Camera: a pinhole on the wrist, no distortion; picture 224 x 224 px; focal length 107.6 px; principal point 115.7 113.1 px. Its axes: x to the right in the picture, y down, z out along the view. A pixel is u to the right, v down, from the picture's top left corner.
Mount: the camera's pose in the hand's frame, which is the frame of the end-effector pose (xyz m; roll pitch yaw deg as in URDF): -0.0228 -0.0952 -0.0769 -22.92 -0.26 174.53
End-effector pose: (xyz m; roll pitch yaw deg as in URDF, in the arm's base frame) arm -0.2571 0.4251 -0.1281 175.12 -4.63 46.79
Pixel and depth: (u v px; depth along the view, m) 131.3 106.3 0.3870
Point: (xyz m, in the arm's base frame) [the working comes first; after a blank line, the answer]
In the camera's frame: 0.0561 -0.0245 0.3870

-0.4411 0.5099 -0.4411
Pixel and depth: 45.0 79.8 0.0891
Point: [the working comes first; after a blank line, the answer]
In the camera's frame: -0.0585 -0.0276 0.0891

-0.3108 0.5262 -0.1501
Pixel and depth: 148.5 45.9 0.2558
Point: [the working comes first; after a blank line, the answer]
In the camera's frame: 0.0780 -0.1598 0.2558

-0.3250 0.3844 -0.3589
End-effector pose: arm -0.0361 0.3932 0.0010 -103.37 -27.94 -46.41
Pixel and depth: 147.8 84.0 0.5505
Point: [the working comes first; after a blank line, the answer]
In the camera's frame: 0.1642 -0.1489 0.5505

0.2055 0.8818 -0.0537
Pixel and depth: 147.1 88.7 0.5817
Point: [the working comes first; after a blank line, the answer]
In the camera's frame: 0.1698 -0.1319 0.5817

0.2139 0.9133 -0.0387
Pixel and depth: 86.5 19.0 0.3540
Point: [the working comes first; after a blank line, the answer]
In the camera's frame: -0.0961 -0.3096 0.3540

0.3120 0.5345 -0.0689
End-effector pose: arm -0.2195 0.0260 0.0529 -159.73 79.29 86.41
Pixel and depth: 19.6 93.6 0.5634
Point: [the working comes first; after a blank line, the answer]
In the camera's frame: -0.5032 -0.1021 0.5634

-0.6529 -0.2109 -0.4739
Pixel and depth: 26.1 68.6 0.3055
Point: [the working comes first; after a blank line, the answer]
In the camera's frame: -0.2544 -0.1263 0.3055

-0.4305 -0.1092 -0.2109
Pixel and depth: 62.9 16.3 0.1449
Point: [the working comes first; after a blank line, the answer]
In the camera's frame: -0.0711 -0.1304 0.1449

-0.2975 -0.0445 -0.0172
